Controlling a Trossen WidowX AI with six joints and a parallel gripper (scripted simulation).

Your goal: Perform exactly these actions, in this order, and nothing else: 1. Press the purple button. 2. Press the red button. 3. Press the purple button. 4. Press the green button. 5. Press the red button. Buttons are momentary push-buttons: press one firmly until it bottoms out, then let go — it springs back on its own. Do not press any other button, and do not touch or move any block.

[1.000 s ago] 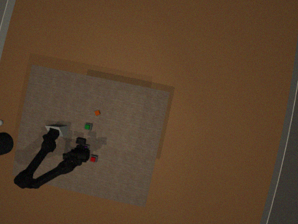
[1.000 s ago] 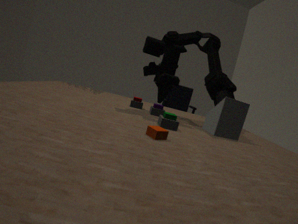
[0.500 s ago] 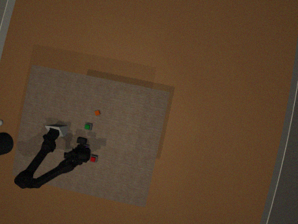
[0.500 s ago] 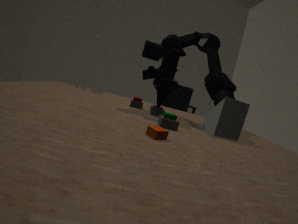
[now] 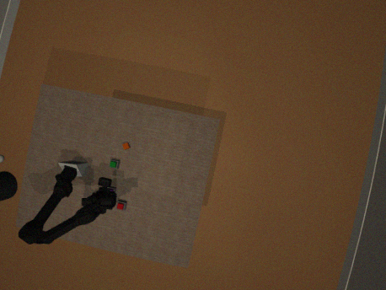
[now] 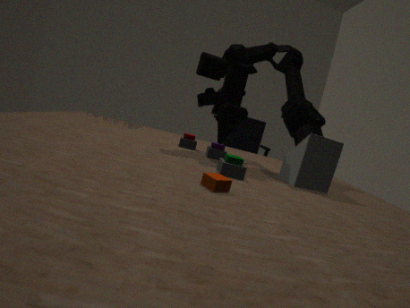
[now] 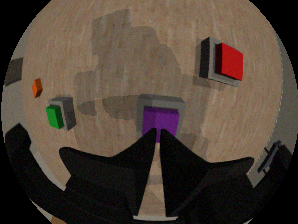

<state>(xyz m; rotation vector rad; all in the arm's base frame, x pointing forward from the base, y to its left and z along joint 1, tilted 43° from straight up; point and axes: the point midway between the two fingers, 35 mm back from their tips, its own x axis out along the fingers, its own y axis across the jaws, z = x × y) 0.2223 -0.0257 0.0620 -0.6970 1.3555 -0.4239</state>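
My gripper tip is 1 cm above the purple button. Round my gripper tip: red button (9 cm ahead, 6 cm to the right, 1 cm below); orange block (28 cm to the left, 3 cm below, 1 cm ahead); green button (16 cm to the left, 3 cm behind, 1 cm below).
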